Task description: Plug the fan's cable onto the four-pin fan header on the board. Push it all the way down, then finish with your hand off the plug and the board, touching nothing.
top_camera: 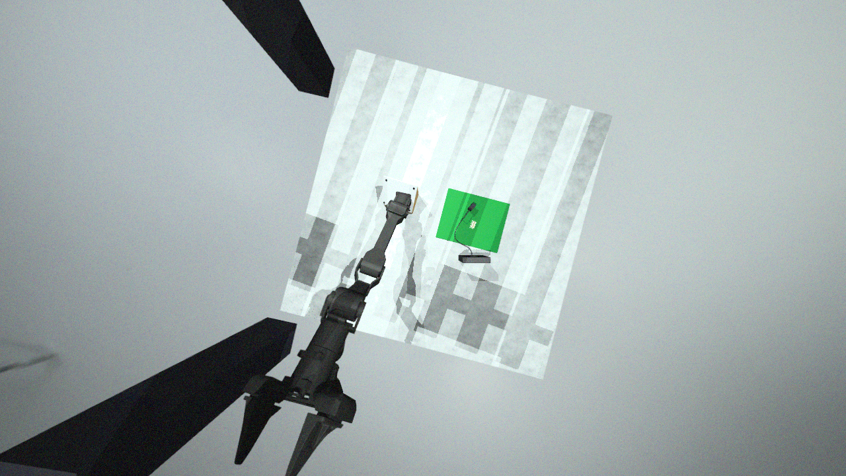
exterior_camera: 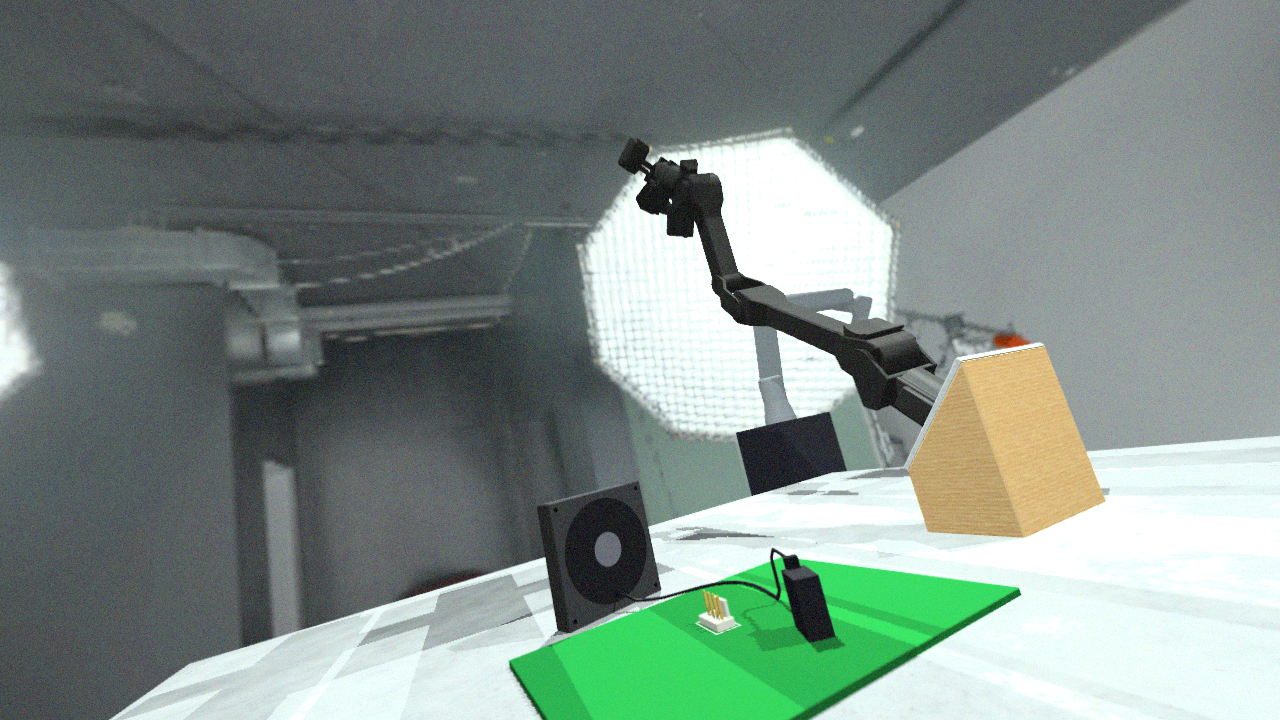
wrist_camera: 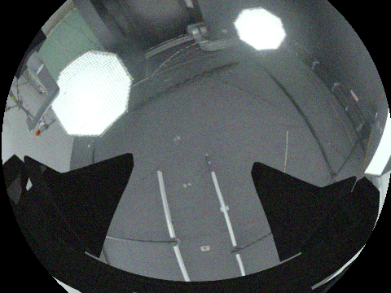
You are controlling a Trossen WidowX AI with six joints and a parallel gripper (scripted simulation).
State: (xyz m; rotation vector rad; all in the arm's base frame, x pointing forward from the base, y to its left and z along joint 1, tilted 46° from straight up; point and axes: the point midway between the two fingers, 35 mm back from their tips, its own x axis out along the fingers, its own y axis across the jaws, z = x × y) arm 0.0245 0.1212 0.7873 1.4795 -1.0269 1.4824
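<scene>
The dark fan plug lies 75 cm below my gripper tip, 55 cm to the left of it and 33 cm ahead of it. Round my gripper tip: black fan: 72 cm below, 39 cm ahead, 33 cm to the left; green board: 79 cm below, 49 cm to the left, 36 cm ahead; white four-pin fan header: 78 cm below, 47 cm to the left, 36 cm ahead.
</scene>
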